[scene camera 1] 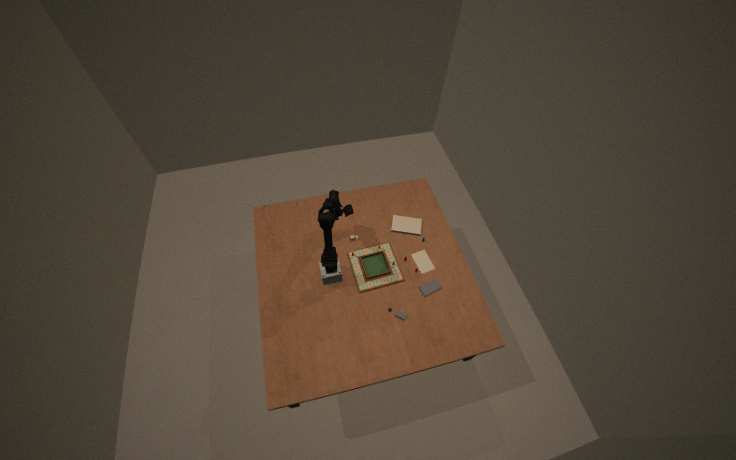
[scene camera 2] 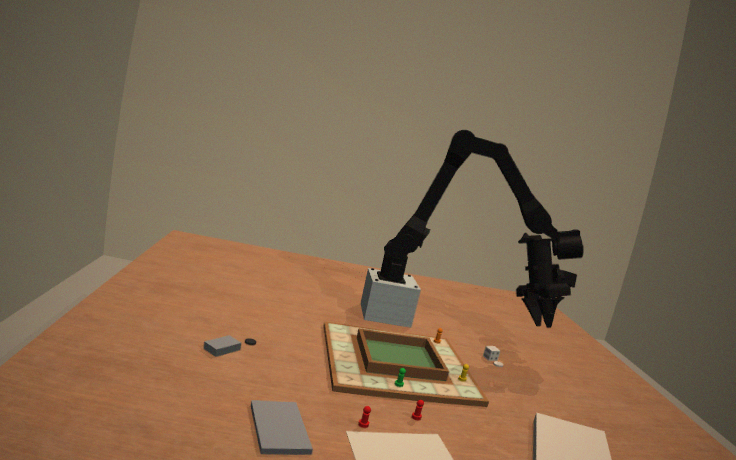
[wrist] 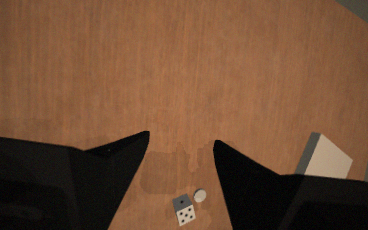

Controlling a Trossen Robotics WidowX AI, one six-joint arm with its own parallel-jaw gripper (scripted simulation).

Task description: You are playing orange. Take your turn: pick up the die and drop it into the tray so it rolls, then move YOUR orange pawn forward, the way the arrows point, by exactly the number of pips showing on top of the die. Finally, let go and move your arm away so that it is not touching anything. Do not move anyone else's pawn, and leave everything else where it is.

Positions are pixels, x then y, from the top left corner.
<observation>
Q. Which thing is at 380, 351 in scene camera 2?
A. A green tray.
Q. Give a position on a pale box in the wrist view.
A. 321, 157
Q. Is the gripper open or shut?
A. Open.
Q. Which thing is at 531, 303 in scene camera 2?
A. The gripper.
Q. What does the gripper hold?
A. Nothing.
</observation>
